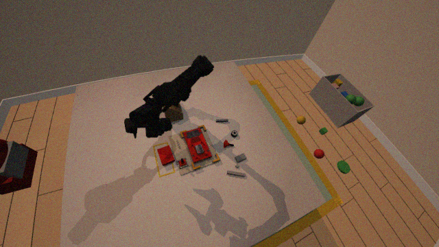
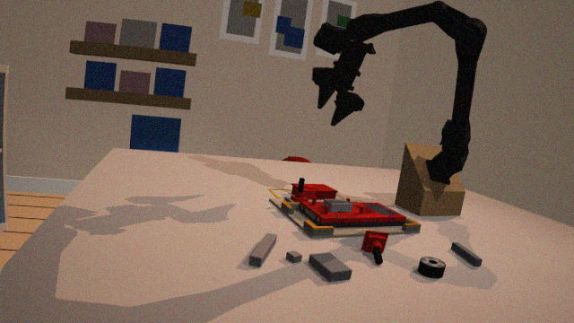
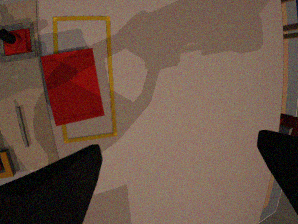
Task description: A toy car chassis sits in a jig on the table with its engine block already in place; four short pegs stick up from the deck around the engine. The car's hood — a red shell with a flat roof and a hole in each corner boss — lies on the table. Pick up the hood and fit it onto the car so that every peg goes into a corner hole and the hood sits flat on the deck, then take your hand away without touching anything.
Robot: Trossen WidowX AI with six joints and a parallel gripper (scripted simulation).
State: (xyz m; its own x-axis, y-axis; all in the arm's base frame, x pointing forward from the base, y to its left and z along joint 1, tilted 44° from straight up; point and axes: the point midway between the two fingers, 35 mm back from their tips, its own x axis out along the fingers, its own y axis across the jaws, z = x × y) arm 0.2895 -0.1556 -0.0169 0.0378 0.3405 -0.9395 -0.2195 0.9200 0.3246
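The red hood is 2 cm ahead of my gripper tip, 6 cm to the left of it and 19 cm below it. Round my gripper tip: grey engine block: 3 cm ahead, 25 cm to the left, 18 cm below; black wheel: 5 cm behind, 49 cm to the left, 19 cm below.
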